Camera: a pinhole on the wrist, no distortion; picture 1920 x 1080 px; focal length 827.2 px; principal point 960.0 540.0 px. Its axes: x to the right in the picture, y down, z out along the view. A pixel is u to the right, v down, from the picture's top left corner.
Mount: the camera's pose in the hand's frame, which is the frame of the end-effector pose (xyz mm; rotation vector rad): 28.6 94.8 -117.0 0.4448 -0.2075 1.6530
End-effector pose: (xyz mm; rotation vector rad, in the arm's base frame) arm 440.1 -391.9 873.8 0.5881 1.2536 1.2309
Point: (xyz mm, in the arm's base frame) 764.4 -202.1 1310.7
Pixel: 1822.2 748.3
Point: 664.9 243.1 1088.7
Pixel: outside the picture
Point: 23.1 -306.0 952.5
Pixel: behind the camera
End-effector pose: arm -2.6 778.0 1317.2 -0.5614 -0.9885 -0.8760
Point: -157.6 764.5 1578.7
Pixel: 730.9 338.7
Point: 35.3 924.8 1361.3
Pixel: 1423.1 789.1
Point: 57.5 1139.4 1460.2
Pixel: 1749.0 669.9
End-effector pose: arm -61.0 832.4 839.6 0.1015 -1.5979 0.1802
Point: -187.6 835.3 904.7
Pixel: 1048.6 535.7
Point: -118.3 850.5 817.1
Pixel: 1021.3 910.1
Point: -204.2 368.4 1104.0
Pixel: 395.7 387.5
